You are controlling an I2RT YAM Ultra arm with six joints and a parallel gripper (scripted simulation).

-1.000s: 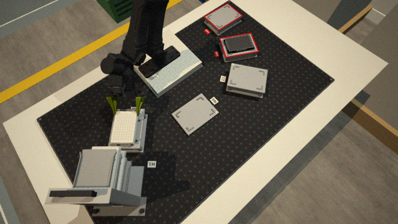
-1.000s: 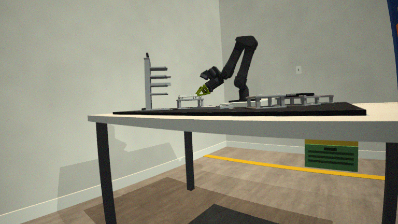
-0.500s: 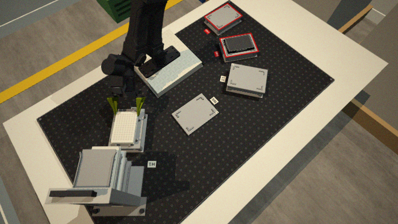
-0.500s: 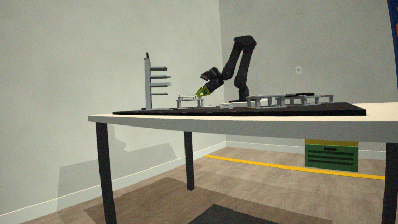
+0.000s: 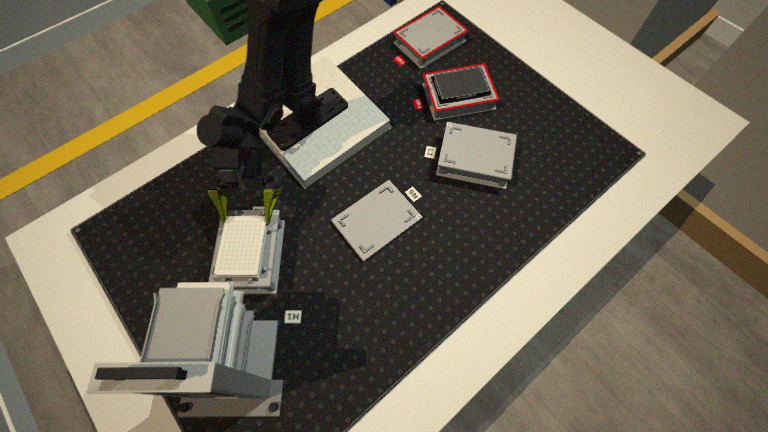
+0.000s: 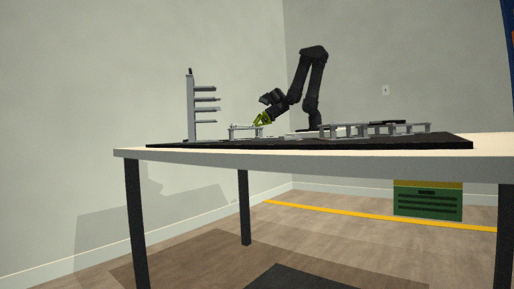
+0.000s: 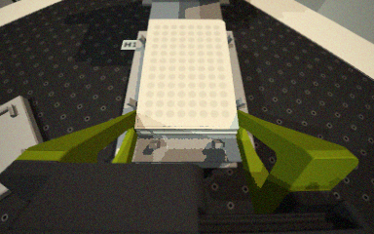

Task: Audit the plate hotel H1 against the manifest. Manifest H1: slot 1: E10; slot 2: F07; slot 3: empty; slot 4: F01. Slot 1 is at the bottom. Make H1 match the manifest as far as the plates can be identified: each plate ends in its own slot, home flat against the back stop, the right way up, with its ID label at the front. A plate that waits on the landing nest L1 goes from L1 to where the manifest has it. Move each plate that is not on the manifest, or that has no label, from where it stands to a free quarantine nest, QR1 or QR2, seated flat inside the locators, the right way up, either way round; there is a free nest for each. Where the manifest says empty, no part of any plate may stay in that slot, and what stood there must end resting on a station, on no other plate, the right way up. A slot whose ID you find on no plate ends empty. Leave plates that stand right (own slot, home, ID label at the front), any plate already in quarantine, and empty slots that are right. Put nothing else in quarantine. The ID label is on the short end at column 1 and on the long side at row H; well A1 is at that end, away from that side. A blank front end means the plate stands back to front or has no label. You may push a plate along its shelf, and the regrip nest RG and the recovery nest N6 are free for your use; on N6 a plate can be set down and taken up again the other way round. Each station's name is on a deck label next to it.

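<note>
The white well plate lies 4 cm ahead of my hand and 4 cm to the right of it. Also, from my hand: regrip nest (4 cm ahead, 3 cm to the right, 2 cm below); recovery nest N6 (15 cm ahead, 22 cm to the left, 7 cm below); H1 deck label (20 cm ahead, 4 cm to the right, 7 cm below).
</note>
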